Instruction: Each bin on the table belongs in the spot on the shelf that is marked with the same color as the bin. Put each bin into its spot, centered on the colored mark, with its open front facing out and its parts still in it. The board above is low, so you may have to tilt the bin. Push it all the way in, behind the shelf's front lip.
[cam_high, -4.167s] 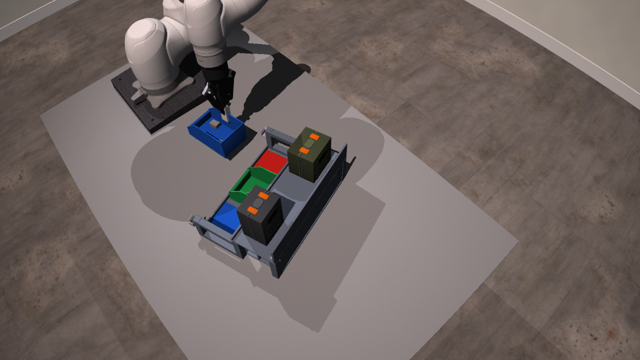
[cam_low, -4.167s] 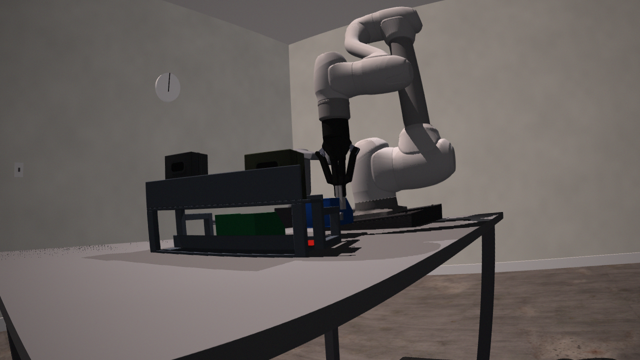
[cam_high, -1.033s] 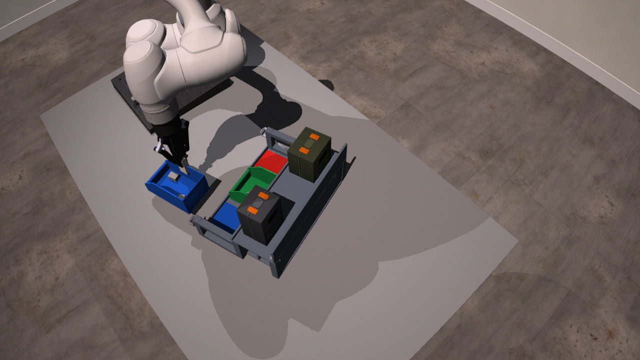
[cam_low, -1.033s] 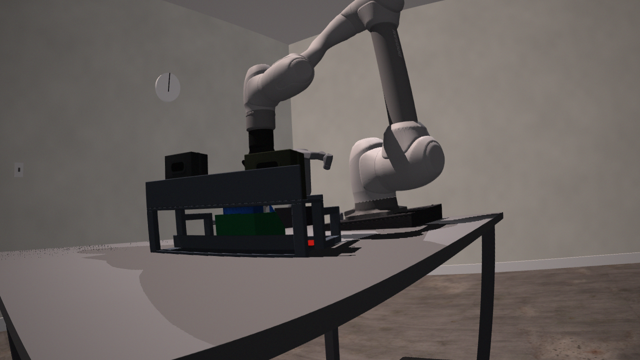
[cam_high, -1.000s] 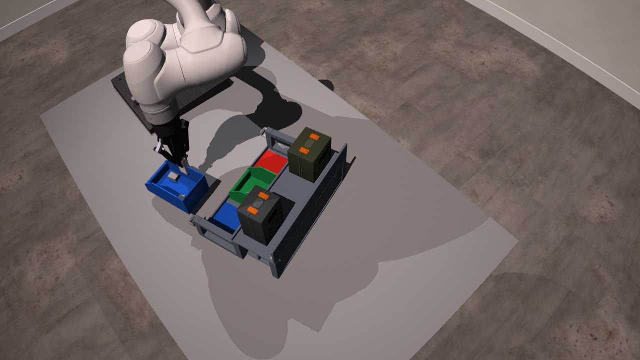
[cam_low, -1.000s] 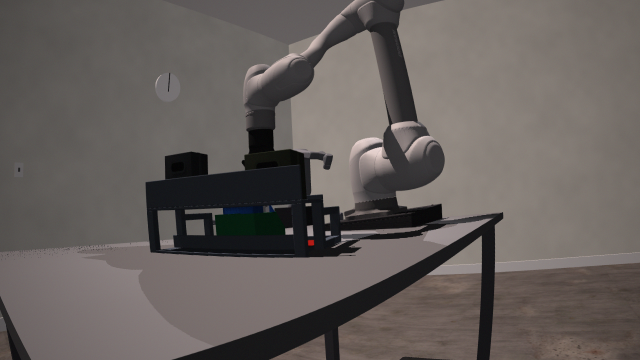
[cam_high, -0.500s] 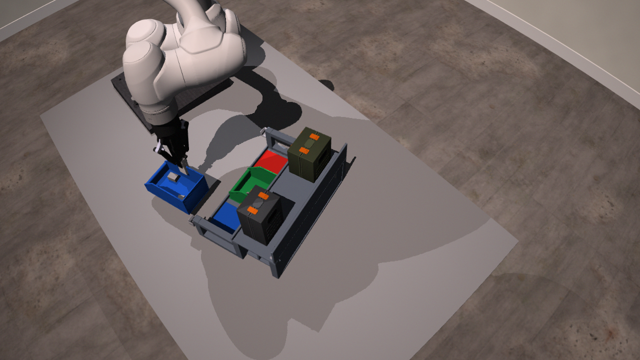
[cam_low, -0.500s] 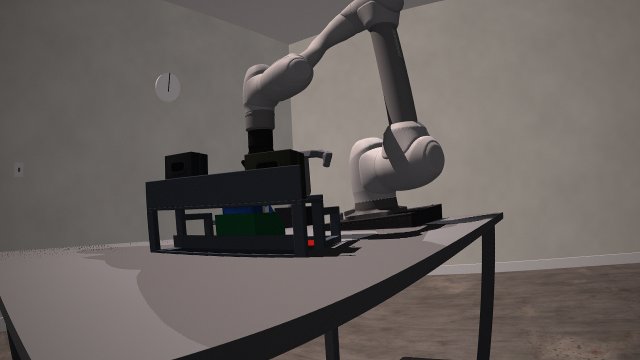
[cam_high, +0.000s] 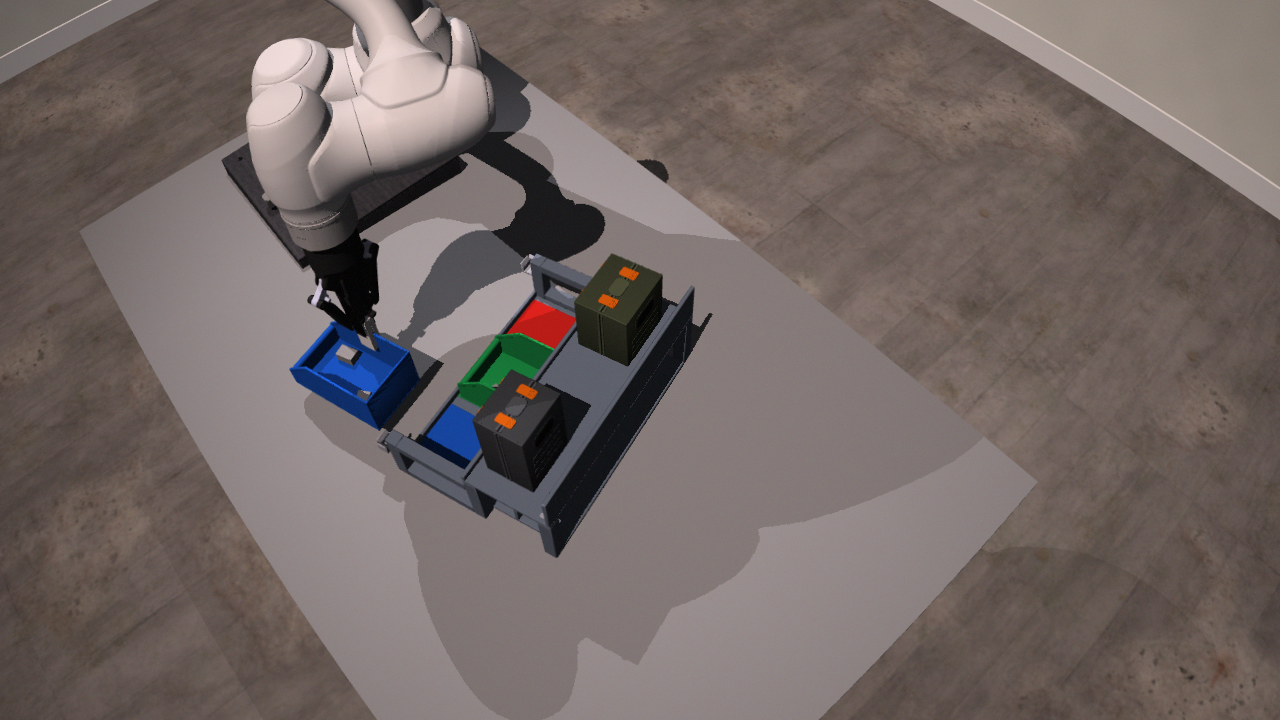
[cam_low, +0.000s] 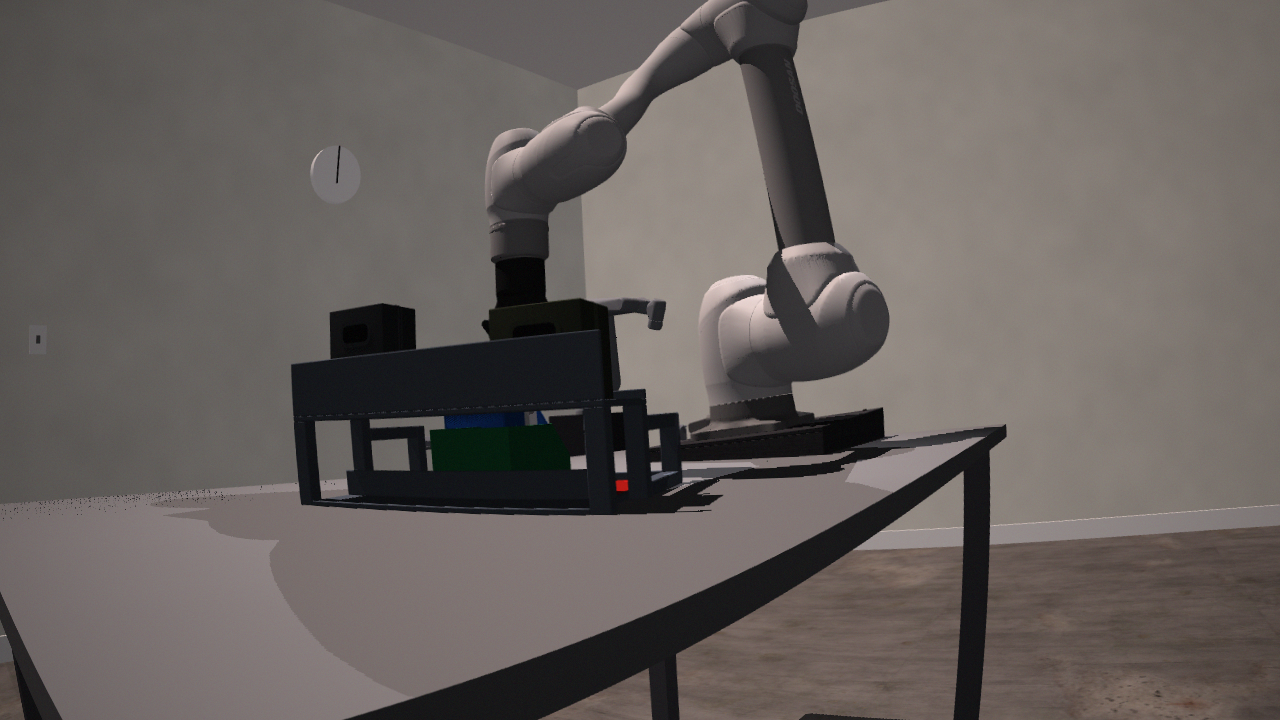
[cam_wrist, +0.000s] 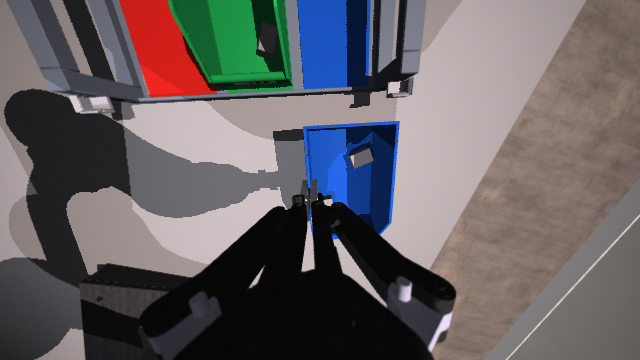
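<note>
My hand is 5 cm to the left of the blue bin, 4 cm above it and 1 cm short of it. From my hand the other things lie so: olive case (26 cm to the left, 26 cm ahead, 5 cm above); then black case (32 cm ahead, 6 cm above, 4 cm to the left); then green bin (20 cm ahead, 13 cm to the left, 6 cm below).
</note>
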